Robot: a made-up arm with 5 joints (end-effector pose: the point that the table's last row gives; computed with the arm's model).
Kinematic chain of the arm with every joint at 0, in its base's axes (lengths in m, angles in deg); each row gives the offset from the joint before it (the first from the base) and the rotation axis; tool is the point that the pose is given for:
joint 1: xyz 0 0 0.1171 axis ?
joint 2: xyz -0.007 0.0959 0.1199 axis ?
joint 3: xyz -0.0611 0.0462 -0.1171 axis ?
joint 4: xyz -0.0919 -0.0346 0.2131 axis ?
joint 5: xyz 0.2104 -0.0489 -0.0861 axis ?
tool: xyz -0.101 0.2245 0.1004
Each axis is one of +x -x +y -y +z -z.
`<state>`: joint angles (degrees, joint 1 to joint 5).
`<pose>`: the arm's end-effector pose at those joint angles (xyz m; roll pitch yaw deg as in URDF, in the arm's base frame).
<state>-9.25 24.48 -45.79 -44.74 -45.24</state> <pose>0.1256 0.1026 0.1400 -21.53 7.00 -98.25</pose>
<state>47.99 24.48 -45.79 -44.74 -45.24</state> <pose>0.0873 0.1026 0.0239 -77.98 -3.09 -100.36</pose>
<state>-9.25 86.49 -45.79 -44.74 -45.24</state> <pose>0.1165 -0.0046 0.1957 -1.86 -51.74 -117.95</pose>
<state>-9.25 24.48 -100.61 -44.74 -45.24</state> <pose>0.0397 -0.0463 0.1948 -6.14 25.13 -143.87</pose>
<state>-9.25 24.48 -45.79 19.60 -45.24</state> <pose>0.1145 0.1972 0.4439 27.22 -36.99 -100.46</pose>
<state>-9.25 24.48 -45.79 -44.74 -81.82</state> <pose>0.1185 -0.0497 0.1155 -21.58 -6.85 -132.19</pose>
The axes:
joint 1: +y
joint 2: -x
joint 3: +z
joint 4: -y
joint 5: +z

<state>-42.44 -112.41 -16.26 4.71 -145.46</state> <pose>0.2483 0.0565 0.1213 -125.23 56.56 160.67</pose>
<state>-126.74 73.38 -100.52 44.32 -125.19</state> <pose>-0.1648 0.4581 -0.3012 -67.60 11.35 -13.40</pose>
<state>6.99 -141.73 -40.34 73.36 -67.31</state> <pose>-0.0244 -0.2832 -0.0517 -69.71 44.58 147.82</pose>
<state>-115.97 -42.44 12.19 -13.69 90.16</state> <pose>-0.0317 -0.0958 -0.0415 -97.92 28.76 124.73</pose>
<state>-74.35 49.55 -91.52 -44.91 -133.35</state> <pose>-0.1835 -0.1789 -0.0790 -69.25 44.95 100.18</pose>
